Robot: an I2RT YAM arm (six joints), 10 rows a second.
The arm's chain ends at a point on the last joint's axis. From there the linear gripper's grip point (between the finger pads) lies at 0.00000 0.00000 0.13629 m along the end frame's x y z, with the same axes.
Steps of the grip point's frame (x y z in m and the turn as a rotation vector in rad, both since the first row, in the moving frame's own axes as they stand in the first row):
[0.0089, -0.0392, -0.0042, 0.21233, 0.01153, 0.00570]
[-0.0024, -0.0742, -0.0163, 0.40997, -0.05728, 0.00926]
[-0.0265, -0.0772, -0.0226, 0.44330, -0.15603, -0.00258]
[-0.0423, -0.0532, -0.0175, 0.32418, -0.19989, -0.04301]
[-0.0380, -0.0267, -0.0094, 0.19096, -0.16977, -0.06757]
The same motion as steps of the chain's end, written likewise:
[0.0073, -0.0105, -0.0011, 0.21233, 0.01153, 0.00570]
[0.0049, -0.0199, -0.0048, 0.40997, -0.05728, 0.00926]
[-0.0059, -0.0190, -0.0078, 0.44330, -0.15603, -0.00258]
[-0.0148, -0.0107, -0.0077, 0.32418, -0.19989, -0.04301]
[-0.0143, -0.0018, -0.0050, 0.19096, -0.16977, -0.06757]

